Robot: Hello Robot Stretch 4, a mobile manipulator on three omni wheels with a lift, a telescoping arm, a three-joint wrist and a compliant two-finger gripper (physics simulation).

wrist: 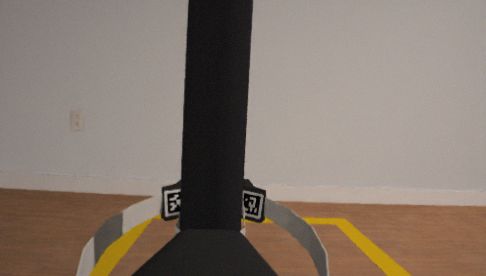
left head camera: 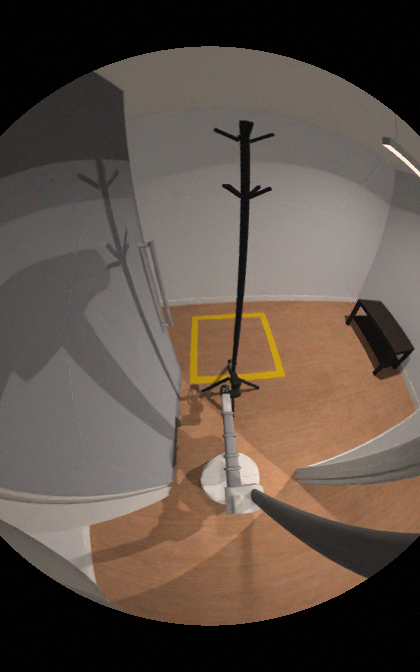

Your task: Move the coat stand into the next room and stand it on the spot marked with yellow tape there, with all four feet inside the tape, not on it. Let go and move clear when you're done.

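The black coat stand (left head camera: 243,240) (wrist: 216,110) is upright, leaning very slightly in the head camera view. Its feet spread around the near edge of the yellow tape square (left head camera: 275,345) (wrist: 372,250); at least one near foot is outside the tape on the near side, and side feet lie close to the near strip. The exact foot contacts are partly hidden by the arm and gripper. My gripper (wrist: 213,205) is shut on the coat stand's pole, low down, with a fingertip pressed on each side. In the head camera view the gripper is at the stand's base, at the end of the extended arm.
A dark bench (left head camera: 387,325) stands by the right wall. A wall with a handle-like rail (left head camera: 159,285) runs close on the left. A wall end (left head camera: 310,475) juts in at the right of my base. The far wall (left head camera: 300,240) (wrist: 350,100) stands behind the tape.
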